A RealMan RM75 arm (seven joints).
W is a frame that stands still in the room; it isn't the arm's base.
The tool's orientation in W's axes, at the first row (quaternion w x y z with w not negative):
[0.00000, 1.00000, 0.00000, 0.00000]
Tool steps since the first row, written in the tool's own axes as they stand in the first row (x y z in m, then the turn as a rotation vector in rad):
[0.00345, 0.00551, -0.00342, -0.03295, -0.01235, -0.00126]
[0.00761, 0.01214, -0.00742, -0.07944, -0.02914, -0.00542]
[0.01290, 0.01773, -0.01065, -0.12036, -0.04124, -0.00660]
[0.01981, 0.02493, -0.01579, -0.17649, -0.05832, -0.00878]
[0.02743, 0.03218, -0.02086, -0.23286, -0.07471, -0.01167]
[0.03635, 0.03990, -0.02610, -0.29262, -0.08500, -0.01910]
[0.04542, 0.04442, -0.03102, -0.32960, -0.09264, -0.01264]
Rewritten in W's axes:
[0.00345, -0.00551, 0.00342, -0.03295, 0.01235, 0.00126]
[0.00761, -0.01214, 0.00742, -0.07944, 0.02914, 0.00542]
[0.01290, -0.01773, 0.01065, -0.12036, 0.04124, 0.00660]
[0.01981, -0.02493, 0.01579, -0.17649, 0.05832, 0.00878]
[0.02743, -0.03218, 0.02086, -0.23286, 0.07471, 0.01167]
[0.03635, -0.03990, 0.02610, -0.29262, 0.08500, 0.01910]
[0.04542, -0.04442, 0.03102, -0.32960, 0.09264, 0.01264]

